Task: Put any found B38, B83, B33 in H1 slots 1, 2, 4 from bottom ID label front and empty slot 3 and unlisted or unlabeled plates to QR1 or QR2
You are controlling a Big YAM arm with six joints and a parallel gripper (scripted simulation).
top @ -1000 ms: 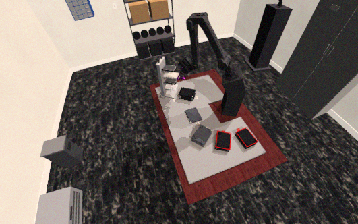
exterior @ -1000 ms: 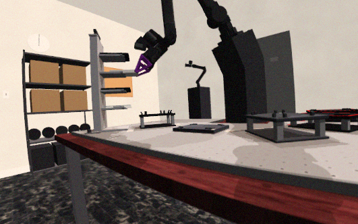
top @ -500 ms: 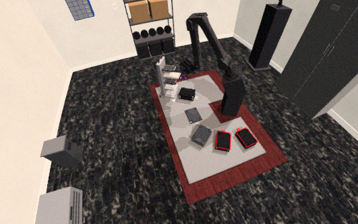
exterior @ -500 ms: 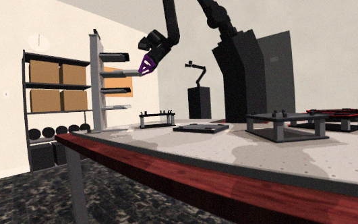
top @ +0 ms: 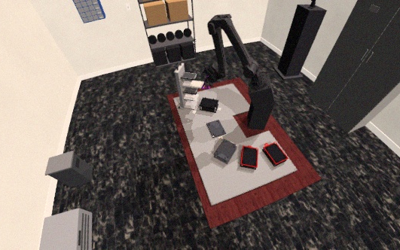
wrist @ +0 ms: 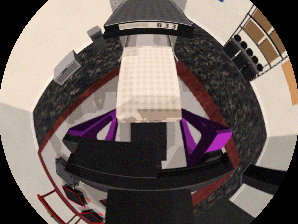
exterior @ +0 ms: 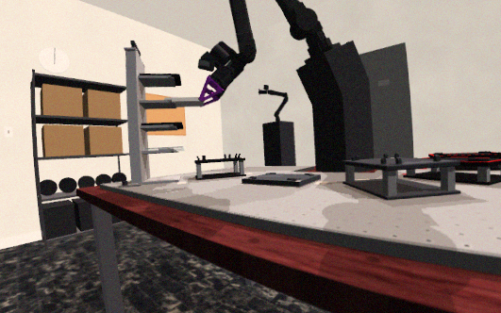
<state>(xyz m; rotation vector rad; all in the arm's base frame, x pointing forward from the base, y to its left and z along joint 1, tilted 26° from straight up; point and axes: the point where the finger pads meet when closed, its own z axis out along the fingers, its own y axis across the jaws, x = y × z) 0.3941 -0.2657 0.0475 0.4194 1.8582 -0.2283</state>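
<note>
Right now my hand is 5 cm short of the white plate and 2 cm to the left of it. The rest, counted from my hand: dark plate: 12 cm ahead, 8 cm above, 6 cm to the right.
</note>
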